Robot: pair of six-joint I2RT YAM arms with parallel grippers.
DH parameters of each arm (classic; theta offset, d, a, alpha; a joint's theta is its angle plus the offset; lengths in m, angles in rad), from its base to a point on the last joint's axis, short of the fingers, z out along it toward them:
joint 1: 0 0.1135 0.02 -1.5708
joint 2: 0 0 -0.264 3.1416
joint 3: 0.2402 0 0.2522 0
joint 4: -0.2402 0 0.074 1.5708
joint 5: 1.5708 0 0 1.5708
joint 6: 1.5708 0.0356 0 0
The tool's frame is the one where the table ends.
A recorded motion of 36 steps. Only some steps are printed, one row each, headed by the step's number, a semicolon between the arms.
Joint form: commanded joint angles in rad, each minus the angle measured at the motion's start. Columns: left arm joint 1, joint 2, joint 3, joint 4, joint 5, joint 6; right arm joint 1, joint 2, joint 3, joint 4, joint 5, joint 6.
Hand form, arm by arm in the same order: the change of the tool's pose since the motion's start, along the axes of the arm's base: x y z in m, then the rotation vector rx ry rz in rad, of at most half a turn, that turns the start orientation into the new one. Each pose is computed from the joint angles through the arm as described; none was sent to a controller.
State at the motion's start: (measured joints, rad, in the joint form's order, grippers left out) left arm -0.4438 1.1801 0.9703 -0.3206 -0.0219 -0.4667; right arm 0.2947 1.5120 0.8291 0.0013 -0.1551 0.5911
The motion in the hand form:
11: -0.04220 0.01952 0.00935 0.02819 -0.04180 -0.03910; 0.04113 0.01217 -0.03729 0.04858 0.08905 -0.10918
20: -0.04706 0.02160 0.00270 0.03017 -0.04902 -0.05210; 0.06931 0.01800 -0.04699 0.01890 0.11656 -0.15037
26: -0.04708 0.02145 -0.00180 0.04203 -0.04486 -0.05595; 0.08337 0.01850 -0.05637 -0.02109 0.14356 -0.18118
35: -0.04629 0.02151 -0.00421 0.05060 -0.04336 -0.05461; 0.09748 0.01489 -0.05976 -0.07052 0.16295 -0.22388
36: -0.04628 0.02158 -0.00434 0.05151 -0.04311 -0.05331; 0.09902 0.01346 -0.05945 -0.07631 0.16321 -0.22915
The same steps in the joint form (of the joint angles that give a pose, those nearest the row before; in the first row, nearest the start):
11: -0.0002 -0.1937 -0.0712 -0.0960 0.0123 0.0570; 0.0029 0.2385 0.1071 0.0779 0.0380 0.1291
20: 0.0004 -0.2214 -0.1112 -0.0781 0.0219 0.0679; -0.0004 0.3585 0.2309 0.0375 0.0777 0.1393
26: -0.0007 -0.2213 -0.1258 -0.0721 0.0196 0.0771; -0.0061 0.4263 0.2972 -0.0016 0.1142 0.1349
35: 0.0005 -0.2183 -0.1324 -0.0672 0.0158 0.0832; -0.0200 0.4781 0.3704 -0.0598 0.1622 0.1255
36: 0.0006 -0.2183 -0.1327 -0.0675 0.0144 0.0832; -0.0239 0.4813 0.3775 -0.0660 0.1671 0.1224

